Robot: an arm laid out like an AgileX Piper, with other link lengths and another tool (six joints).
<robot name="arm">
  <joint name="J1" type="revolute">
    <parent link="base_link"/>
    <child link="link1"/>
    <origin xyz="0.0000 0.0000 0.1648" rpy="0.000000 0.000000 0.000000"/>
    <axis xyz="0 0 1"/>
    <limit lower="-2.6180" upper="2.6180"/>
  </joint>
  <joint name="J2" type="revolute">
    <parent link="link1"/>
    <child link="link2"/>
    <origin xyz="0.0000 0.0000 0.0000" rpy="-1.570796 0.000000 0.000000"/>
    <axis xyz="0 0 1"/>
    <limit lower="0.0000" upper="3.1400"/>
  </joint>
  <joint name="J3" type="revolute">
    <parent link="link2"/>
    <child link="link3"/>
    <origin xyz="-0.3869 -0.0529 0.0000" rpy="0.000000 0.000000 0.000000"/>
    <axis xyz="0 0 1"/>
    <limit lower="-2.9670" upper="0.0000"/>
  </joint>
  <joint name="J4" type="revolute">
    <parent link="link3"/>
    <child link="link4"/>
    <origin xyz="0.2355 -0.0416 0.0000" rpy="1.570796 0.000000 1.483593"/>
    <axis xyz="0 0 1"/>
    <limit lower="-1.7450" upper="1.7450"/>
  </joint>
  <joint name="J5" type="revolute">
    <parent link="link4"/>
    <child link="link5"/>
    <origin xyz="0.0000 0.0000 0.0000" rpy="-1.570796 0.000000 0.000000"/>
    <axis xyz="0 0 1"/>
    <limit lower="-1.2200" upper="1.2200"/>
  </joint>
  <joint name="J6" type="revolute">
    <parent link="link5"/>
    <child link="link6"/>
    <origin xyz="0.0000 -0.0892 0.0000" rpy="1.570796 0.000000 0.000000"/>
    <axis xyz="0 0 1"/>
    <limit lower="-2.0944" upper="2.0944"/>
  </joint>
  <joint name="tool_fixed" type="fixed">
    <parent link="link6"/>
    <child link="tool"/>
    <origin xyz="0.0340 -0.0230 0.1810" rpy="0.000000 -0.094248 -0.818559"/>
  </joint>
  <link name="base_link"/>
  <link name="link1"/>
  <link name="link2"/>
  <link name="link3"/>
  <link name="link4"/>
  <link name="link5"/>
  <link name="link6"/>
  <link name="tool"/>
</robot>
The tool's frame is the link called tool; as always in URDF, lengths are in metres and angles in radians.
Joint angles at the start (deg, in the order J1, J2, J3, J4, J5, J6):
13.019, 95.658, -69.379, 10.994, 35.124, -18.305
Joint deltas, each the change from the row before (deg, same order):
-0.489, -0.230, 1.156, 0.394, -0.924, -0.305
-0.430, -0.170, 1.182, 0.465, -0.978, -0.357
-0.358, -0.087, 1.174, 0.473, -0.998, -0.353
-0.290, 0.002, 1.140, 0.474, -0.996, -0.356
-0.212, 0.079, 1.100, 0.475, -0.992, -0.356
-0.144, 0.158, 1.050, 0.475, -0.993, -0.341
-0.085, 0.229, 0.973, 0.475, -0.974, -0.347
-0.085, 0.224, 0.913, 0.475, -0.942, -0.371
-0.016, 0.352, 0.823, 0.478, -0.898, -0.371
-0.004, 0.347, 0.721, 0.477, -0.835, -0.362
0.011, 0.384, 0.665, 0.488, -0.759, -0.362
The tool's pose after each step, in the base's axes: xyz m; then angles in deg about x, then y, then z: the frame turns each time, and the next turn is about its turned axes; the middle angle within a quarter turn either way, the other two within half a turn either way. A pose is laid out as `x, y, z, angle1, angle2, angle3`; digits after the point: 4 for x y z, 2 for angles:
0.4343, 0.0986, 0.2326, -158.24, 32.59, 101.79
0.4325, 0.0953, 0.2288, -158.40, 32.73, 102.36
0.4307, 0.0926, 0.2245, -158.56, 32.81, 102.90
0.4290, 0.0903, 0.2198, -158.72, 32.80, 103.40
0.4274, 0.0887, 0.2147, -158.86, 32.74, 103.85
0.4259, 0.0875, 0.2093, -159.00, 32.64, 104.26
0.4246, 0.0867, 0.2039, -159.12, 32.50, 104.62
0.4235, 0.0860, 0.1988, -159.23, 32.39, 104.94
0.4226, 0.0858, 0.1933, -159.35, 32.19, 105.22
0.4219, 0.0857, 0.1883, -159.43, 32.02, 105.48
0.4212, 0.0858, 0.1832, -159.52, 31.79, 105.74

